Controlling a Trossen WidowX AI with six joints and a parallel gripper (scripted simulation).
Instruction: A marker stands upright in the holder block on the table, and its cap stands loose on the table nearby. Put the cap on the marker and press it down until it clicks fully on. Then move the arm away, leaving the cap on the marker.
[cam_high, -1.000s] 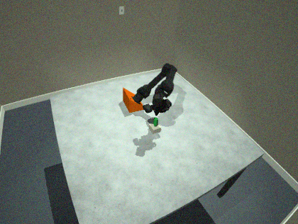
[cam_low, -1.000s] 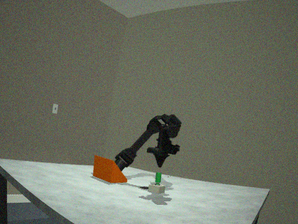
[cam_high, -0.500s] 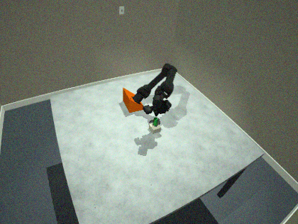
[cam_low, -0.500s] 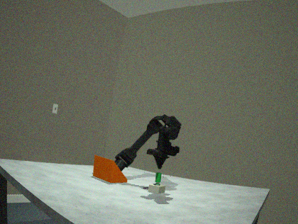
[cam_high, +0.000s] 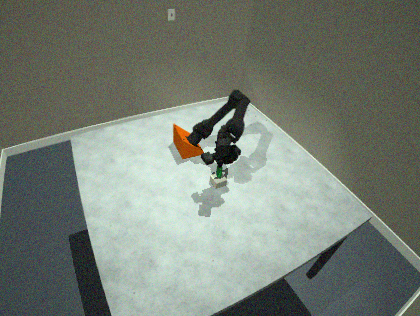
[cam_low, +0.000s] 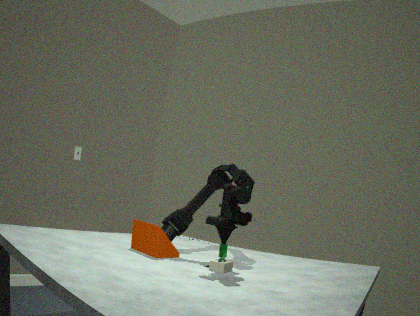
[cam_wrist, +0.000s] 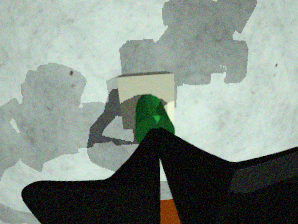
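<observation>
The green cap lies 3 cm below my gripper tip. The rest, counted from my gripper tip: holder block: 9 cm below.
</observation>
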